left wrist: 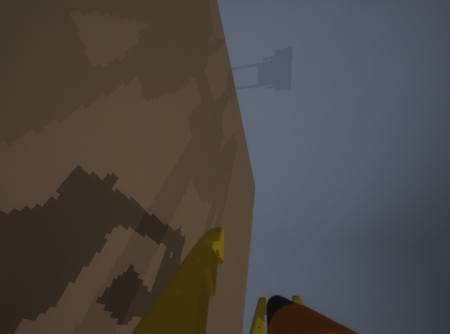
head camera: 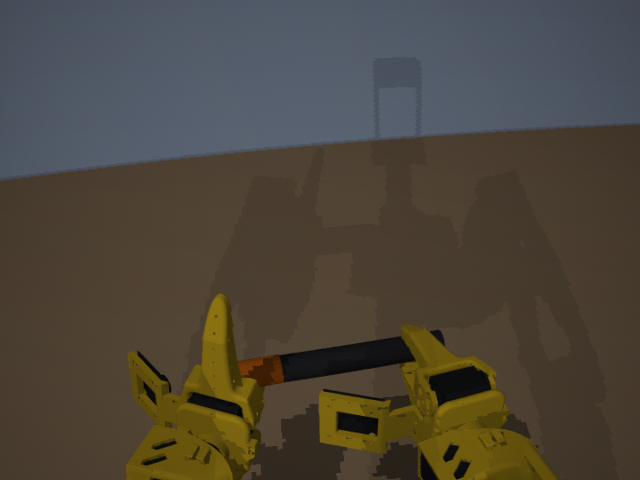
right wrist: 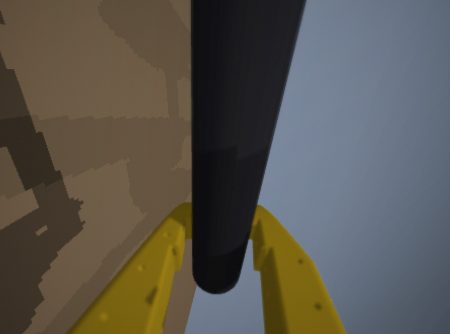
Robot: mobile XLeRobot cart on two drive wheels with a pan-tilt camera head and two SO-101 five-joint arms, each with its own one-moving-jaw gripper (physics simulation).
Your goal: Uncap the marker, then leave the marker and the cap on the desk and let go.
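Places are measured from the left arm's base along level axes (x ahead, y left, z up), in centimetres.
Pixels of known places: left end effector, tool point: (left wrist: pixel 223 240) (head camera: pixel 260 369); right end effector, tool point: (left wrist: pixel 266 305) (head camera: pixel 405 355) (right wrist: pixel 194 216).
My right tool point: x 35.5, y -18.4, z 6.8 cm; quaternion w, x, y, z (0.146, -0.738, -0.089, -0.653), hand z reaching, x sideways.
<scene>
For each thing: its middle in the pictures, then the offset to it from my right tool point. Level surfaces: height alone.
- marker's black barrel, body centre: (right wrist: pixel 247 3) (left wrist: pixel 288 324) (head camera: pixel 329 361) dy +5.3, dx -1.7, dz +1.4 cm
- orange cap, body centre: (head camera: pixel 244 374) dy +11.0, dx -3.1, dz +1.8 cm
- brown desk, its level: dz -12.3 cm
The marker's black barrel (head camera: pixel 341 359) (left wrist: pixel 276 302) (right wrist: pixel 230 110) lies nearly level across the head view, held above the desk. The orange cap (head camera: pixel 268 367) (left wrist: pixel 305 322) is on its left end. My right gripper (head camera: pixel 410 341) (right wrist: pixel 221 220) is shut on the barrel near its far end, with a jaw pressed on each side. My left gripper (head camera: pixel 219 320) (left wrist: pixel 216 250) is wide open at the cap end; one notched jaw shows in the left wrist view. In the head view this jaw stands in front of the cap's outer end and hides it. The moving jaw is not clearly seen.
The brown desk (head camera: pixel 103 248) (left wrist: pixel 160 125) (right wrist: pixel 100 90) lies below both arms, with its far edge across the head view. Shadows of the arms and head fall on the desk and on the blue-grey surface beyond it. The two grippers are close together, joined across by the marker.
</scene>
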